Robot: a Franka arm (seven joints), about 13 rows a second.
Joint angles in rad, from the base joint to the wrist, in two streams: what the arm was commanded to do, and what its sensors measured. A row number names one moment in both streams.
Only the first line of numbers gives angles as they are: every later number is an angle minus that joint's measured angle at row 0.
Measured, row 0:
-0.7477, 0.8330, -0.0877, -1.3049, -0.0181, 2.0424, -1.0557
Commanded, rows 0 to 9:
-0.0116, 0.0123, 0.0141, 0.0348, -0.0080, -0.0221, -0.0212
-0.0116, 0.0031, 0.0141, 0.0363, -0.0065, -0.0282, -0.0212
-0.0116, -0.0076, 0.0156, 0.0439, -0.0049, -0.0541, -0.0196
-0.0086, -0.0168, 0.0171, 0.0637, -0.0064, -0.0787, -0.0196
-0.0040, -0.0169, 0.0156, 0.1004, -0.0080, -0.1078, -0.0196
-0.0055, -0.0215, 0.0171, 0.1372, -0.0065, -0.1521, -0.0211
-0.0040, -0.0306, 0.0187, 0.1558, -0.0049, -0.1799, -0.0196
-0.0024, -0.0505, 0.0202, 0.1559, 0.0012, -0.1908, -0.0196
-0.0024, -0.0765, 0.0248, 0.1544, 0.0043, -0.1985, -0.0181
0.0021, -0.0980, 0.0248, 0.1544, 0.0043, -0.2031, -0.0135
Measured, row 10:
0.0038, -0.0496, 0.0150, 0.1603, 0.0004, -0.1724, -0.0050
